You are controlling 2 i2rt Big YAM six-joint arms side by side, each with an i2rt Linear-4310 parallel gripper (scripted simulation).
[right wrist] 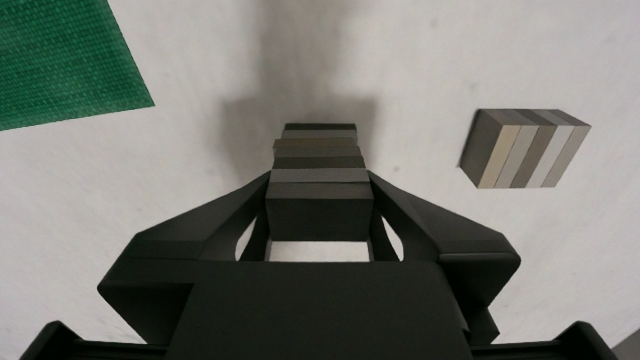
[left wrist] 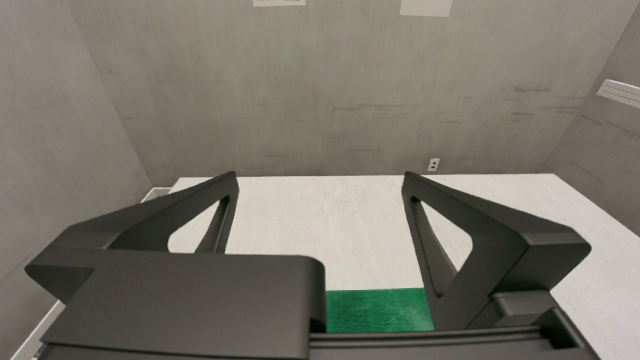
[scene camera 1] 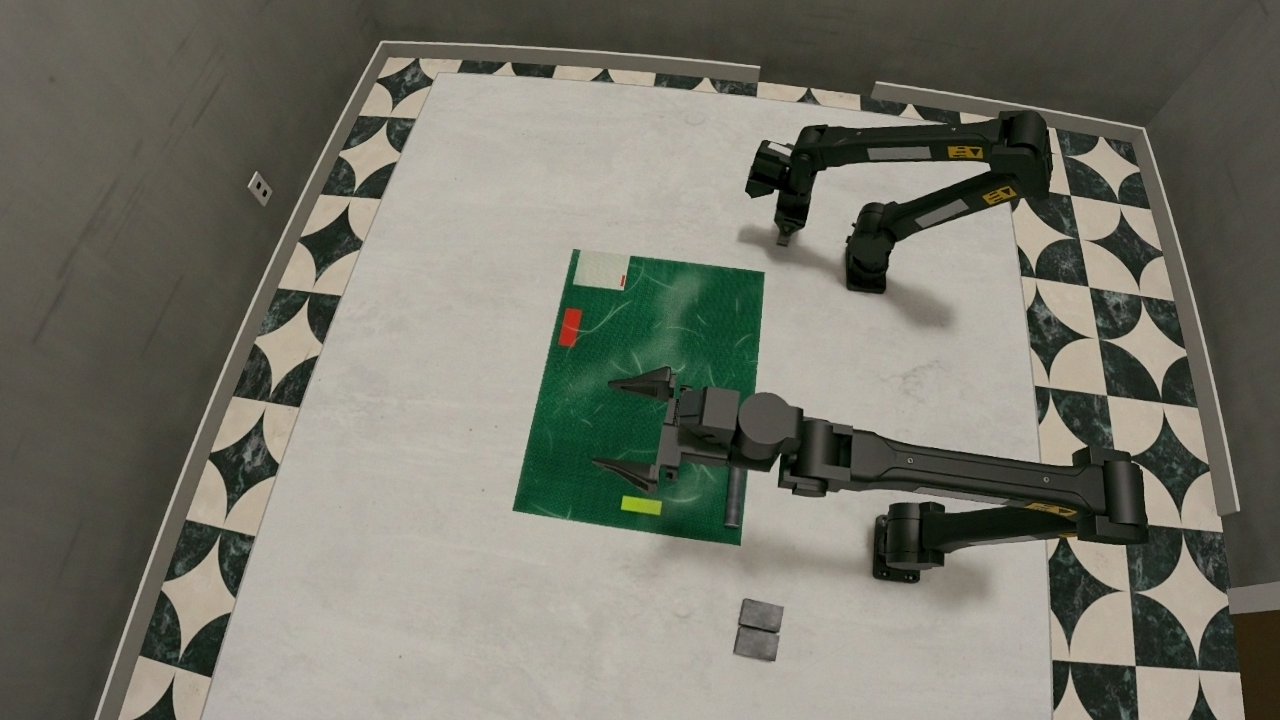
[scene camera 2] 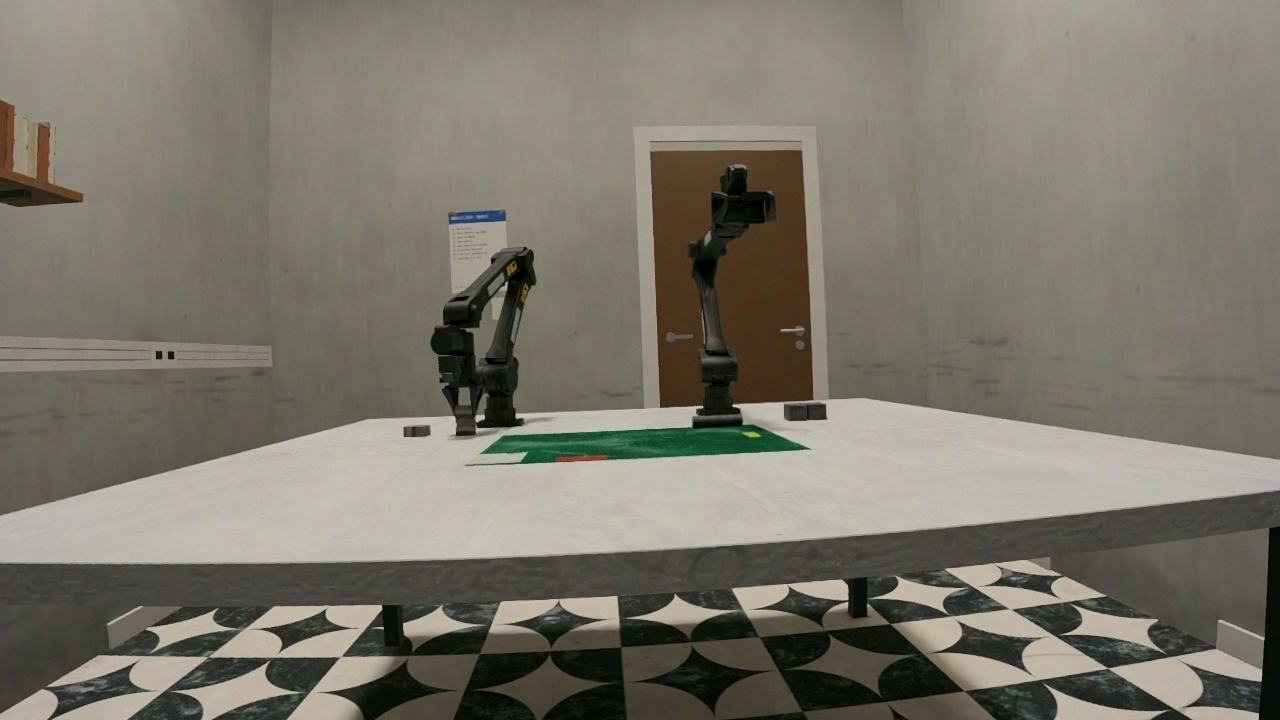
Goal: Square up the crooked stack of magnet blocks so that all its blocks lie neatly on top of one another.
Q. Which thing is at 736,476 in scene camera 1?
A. A dark cylinder.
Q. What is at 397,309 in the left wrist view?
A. A green mat.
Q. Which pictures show my left gripper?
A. The left wrist view, scene camera 1 and scene camera 2 only.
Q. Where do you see a green mat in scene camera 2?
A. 665,442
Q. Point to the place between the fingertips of my right gripper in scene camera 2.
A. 465,417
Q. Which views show the green mat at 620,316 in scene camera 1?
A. The right wrist view, the left wrist view, scene camera 1 and scene camera 2: all of them.
